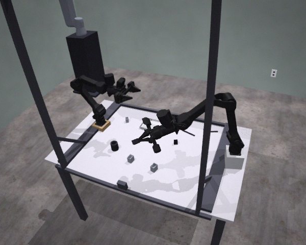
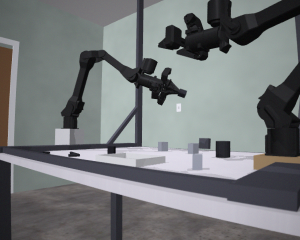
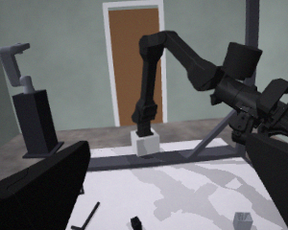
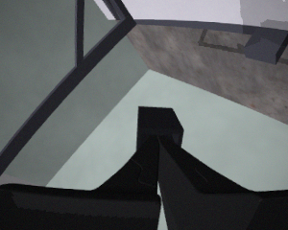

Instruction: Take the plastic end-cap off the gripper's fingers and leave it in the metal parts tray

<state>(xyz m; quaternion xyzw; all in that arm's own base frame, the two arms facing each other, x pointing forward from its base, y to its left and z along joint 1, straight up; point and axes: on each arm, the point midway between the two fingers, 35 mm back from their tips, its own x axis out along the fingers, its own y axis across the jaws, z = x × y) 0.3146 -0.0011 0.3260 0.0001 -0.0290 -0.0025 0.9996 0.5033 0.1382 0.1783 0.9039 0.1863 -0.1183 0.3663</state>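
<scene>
The black plastic end-cap lies 280 mm behind my left hand, 170 mm to the right of it and 90 mm below it. Also, from my left hand: metal parts tray 350 mm below, 160 mm ahead, 30 mm to the right; then black hex key 350 mm below, 280 mm to the right, 190 mm ahead; then black cylinder 330 mm below, 150 mm behind, 90 mm to the left.
Right now the black plastic end-cap is 20 mm behind my right hand, 30 mm to the left of it and 10 mm below it. From my right hand the other things lie so: metal parts tray: 420 mm ahead, 170 mm to the left, 270 mm below; black hex key: 450 mm ahead, 80 mm to the right, 270 mm below; black cylinder: 110 mm ahead, 290 mm to the left, 250 mm below.
</scene>
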